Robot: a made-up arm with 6 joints. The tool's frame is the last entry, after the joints. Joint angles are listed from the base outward.
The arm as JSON. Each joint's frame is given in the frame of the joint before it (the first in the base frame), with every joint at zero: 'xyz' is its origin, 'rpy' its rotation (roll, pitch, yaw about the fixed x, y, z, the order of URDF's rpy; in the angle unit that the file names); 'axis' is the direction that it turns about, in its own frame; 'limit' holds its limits. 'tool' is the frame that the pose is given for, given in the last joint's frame.
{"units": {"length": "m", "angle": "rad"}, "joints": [
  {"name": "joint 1", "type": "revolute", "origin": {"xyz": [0.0, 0.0, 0.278], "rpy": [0.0, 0.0, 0.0]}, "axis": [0.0, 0.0, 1.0], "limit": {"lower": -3.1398, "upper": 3.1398}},
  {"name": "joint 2", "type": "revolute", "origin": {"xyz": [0.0, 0.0, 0.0], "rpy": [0.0, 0.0, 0.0]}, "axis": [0.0, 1.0, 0.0], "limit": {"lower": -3.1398, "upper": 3.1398}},
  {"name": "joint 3", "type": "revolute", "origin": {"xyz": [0.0, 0.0, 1.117], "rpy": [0.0, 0.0, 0.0]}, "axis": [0.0, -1.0, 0.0], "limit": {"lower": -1.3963, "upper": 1.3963}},
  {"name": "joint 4", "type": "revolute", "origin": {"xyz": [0.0, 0.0, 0.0], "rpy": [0.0, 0.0, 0.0]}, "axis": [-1.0, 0.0, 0.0], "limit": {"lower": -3.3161, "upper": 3.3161}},
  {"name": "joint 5", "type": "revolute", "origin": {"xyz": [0.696, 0.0, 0.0], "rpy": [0.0, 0.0, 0.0]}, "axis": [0.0, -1.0, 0.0], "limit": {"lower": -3.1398, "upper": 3.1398}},
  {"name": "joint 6", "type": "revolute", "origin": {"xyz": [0.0, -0.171, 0.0], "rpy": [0.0, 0.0, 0.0]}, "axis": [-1.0, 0.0, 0.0], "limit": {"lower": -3.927, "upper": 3.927}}
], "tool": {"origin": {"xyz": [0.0, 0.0, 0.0], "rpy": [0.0, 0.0, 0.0]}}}
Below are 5 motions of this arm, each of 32 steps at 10 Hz.
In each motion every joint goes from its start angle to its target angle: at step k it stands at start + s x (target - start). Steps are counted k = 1, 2, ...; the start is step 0. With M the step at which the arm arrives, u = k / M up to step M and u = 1 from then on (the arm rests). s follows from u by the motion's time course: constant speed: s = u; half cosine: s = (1 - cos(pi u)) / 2; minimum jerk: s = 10 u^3 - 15 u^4 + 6 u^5.
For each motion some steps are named. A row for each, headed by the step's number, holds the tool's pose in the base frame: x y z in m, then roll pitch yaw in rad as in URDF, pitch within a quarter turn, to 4 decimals.
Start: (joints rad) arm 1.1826 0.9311 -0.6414 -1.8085 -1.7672 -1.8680
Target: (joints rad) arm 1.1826 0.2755 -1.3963 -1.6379 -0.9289 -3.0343
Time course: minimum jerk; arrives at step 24
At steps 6, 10, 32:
6: 0.2204 0.6377 0.3101 -1.1411 -0.1070 2.5321
10: 0.1723 0.5017 0.4401 -0.8336 0.1005 2.5783
32: 0.0136 0.0635 0.6776 0.0189 0.6449 2.7621

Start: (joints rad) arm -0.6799 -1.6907 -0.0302 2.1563 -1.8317 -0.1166
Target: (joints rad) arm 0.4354 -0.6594 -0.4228 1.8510 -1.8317 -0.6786
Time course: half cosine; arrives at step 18
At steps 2, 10, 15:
2: -0.9724 0.8503 0.8675 0.1744 0.2862 -2.7823
10: -0.6292 0.0836 1.4168 -0.2286 -0.0697 -2.0704
15: -0.1478 -0.0016 1.4927 -0.5248 -0.1875 -1.5604

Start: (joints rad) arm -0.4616 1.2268 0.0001 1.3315 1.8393 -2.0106
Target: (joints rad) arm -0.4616 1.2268 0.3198 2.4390 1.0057 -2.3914
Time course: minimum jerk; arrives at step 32
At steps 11, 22, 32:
11: 1.3343 -0.6617 0.0873 1.6792 -0.0694 1.1514
22: 1.4425 -0.5991 0.1592 1.6901 0.7138 1.4275
32: 1.4615 -0.5813 0.1746 1.6248 0.9595 1.4240

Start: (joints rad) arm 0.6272 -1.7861 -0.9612 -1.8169 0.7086 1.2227
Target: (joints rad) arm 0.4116 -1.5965 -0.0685 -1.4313 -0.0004 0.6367
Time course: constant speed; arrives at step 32
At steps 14, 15, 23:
14: -0.5730 -0.3226 0.6885 1.3382 -0.9646 -0.2134
15: -0.5855 -0.3271 0.7047 1.3521 -0.9989 -0.2182
23: -0.6937 -0.3603 0.8251 1.4292 -1.2647 -0.2428

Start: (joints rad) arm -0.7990 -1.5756 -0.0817 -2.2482 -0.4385 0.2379
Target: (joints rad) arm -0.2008 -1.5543 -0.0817 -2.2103 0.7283 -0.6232
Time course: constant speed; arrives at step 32
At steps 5, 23, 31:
5: -0.6373 0.6826 0.9594 0.1945 -1.3554 1.2469
23: -0.8182 0.4274 0.9702 -2.9259 -1.1093 -1.1393
31: -0.8685 0.2985 0.9750 -2.6596 -0.8173 -1.0638

